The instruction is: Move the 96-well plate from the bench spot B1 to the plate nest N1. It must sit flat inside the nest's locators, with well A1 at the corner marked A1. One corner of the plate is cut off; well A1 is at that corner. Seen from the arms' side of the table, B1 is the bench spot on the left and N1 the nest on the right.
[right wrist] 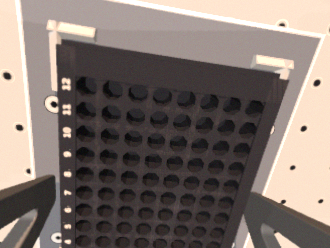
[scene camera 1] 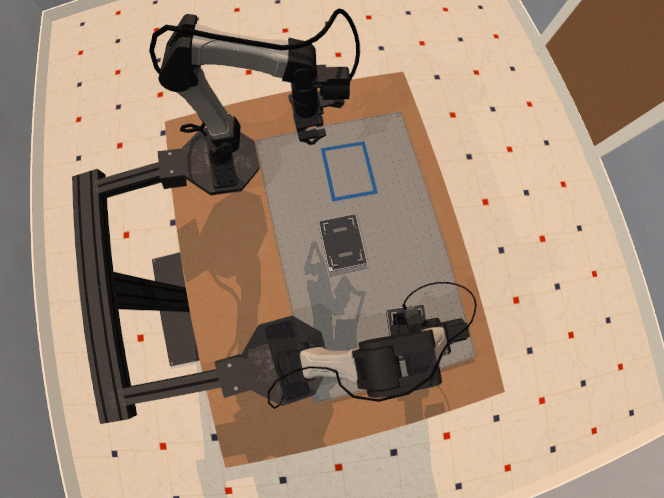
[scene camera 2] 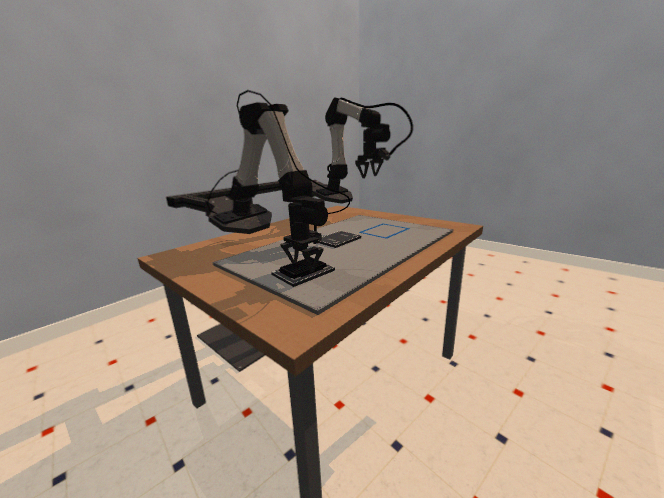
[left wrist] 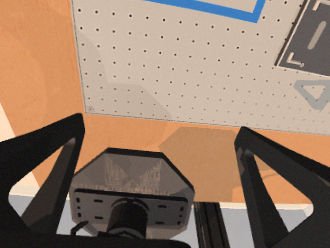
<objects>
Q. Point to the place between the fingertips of my left gripper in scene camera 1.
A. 307,129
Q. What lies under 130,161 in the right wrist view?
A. A black 96-well plate.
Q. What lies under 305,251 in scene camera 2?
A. My right gripper.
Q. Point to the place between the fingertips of my left gripper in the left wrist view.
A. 163,128
</objects>
